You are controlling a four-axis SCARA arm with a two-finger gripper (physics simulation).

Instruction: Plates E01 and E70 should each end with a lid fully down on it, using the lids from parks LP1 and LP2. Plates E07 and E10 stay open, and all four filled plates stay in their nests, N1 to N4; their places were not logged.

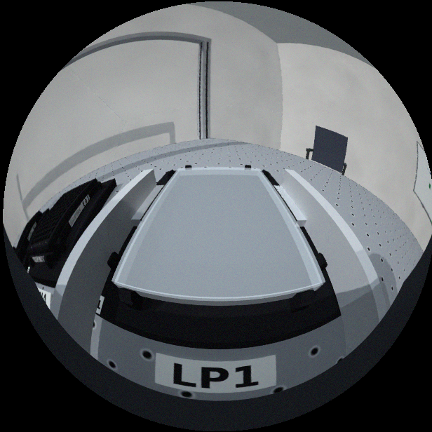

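Observation:
A pale, translucent lid (220, 235) lies flat at the black lid park LP1 (220, 325), between its small corner stops. The LP1 label (215, 376) is in front of it. My gripper (218, 176) is down around the lid, one finger along each long side. Both finger pads are against the lid's edges, so it is shut on the lid. At the far left, partly behind the left finger, a dark plate (55, 225) sits in the nest beside LP1. Its side label is too small to read surely. The other nests and LP2 do not show.
The perforated grey table top (340, 210) runs beyond the park and to the right. A partly hidden nest label (44, 296) is at the lower left. A dark chair (330, 147) stands beyond the table at the right. Pale walls are behind.

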